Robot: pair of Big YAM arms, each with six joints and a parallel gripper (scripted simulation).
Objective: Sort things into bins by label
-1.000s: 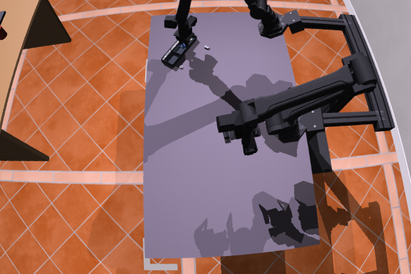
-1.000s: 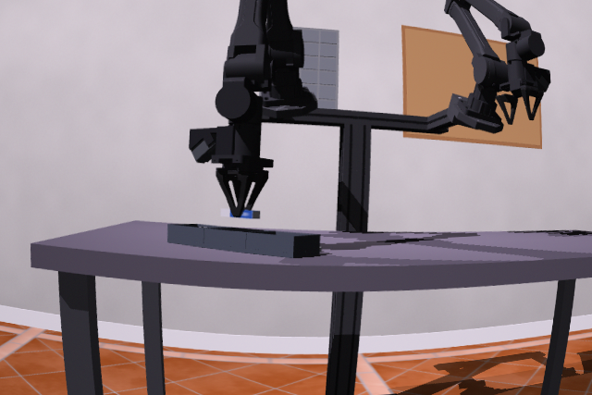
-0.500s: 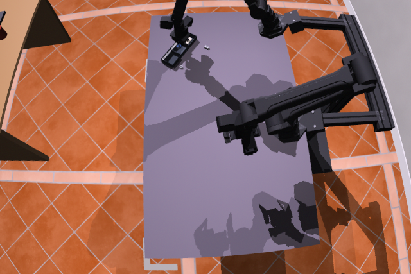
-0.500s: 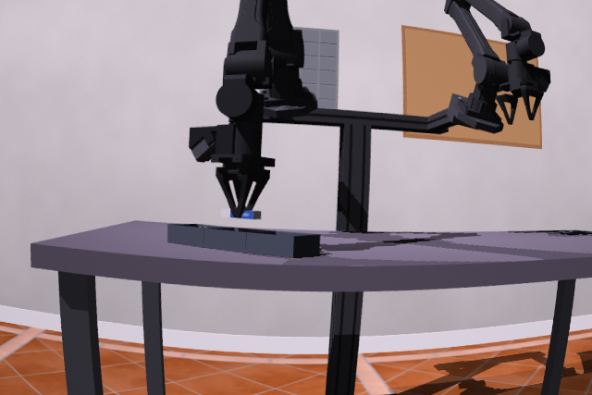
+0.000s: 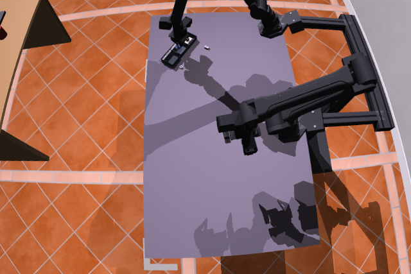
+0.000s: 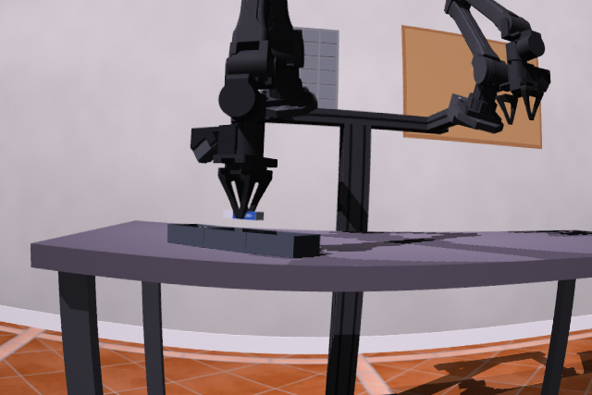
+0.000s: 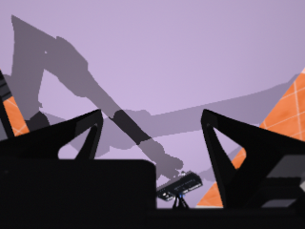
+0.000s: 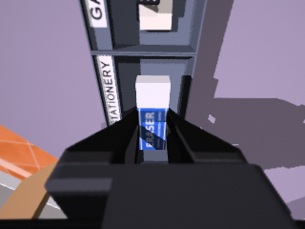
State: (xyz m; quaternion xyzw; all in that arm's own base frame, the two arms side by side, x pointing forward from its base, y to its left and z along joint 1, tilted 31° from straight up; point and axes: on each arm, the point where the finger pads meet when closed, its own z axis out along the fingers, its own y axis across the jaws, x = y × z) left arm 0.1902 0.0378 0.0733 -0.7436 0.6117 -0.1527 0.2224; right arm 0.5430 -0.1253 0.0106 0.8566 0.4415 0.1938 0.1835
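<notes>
My right hand is 10 mm short of the bin row, 10 mm to the left of it and 40 mm above it. Round my right hand: white card (50 mm behind, 70 mm to the right, 50 mm below).
</notes>
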